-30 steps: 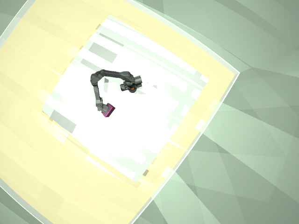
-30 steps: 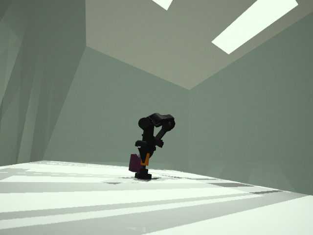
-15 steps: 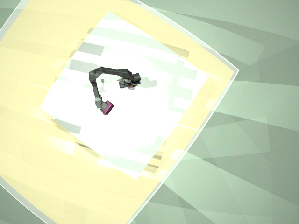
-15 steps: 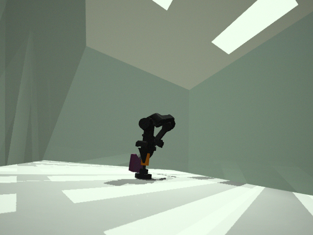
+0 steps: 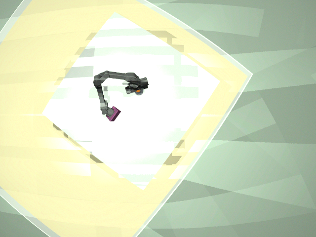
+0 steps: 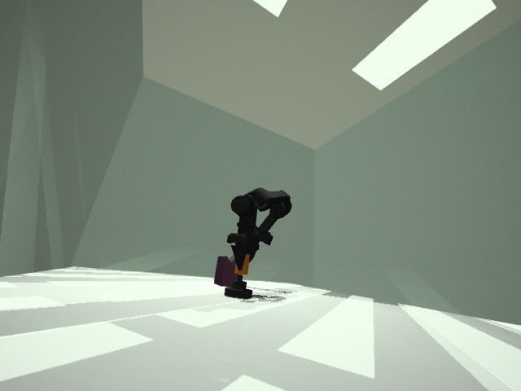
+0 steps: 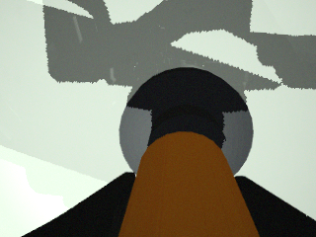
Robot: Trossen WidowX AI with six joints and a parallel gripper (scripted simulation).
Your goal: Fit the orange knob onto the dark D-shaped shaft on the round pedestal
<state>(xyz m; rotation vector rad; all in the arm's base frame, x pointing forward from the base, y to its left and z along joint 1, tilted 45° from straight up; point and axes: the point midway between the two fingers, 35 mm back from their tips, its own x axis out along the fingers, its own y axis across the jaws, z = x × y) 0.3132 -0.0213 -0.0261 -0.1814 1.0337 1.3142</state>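
My gripper tip is now 40 mm above the round pedestal. From my gripper tip the other things lie so: orange knob 20 mm above.
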